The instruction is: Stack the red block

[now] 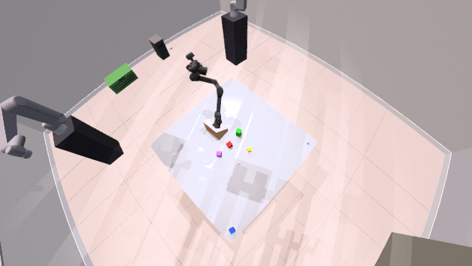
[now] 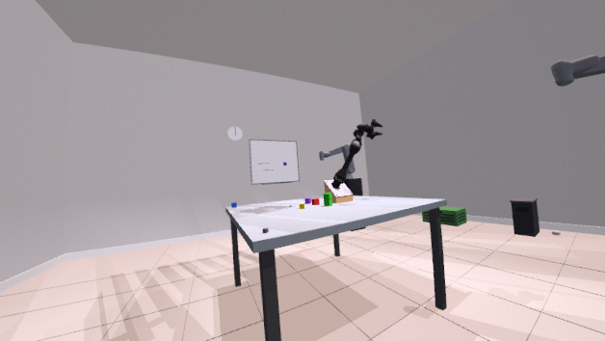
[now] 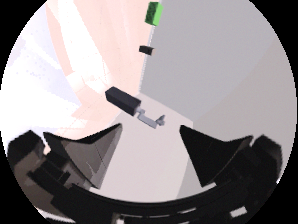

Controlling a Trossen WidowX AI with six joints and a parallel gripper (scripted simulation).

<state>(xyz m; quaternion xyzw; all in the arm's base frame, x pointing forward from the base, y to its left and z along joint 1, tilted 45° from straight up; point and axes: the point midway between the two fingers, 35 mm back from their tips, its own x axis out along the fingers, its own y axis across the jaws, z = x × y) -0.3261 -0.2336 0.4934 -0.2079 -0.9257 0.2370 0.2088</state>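
Now: gripper tip 62 cm short of the red block, 20 cm to the left of it and 58 cm above it. The rest, counted from my gripper tip: purple cube 62 cm ahead, 34 cm to the right, 58 cm below; then yellow cube 79 cm ahead, 9 cm to the right, 58 cm below; then small dark object 117 cm ahead, 41 cm to the left, 59 cm below.
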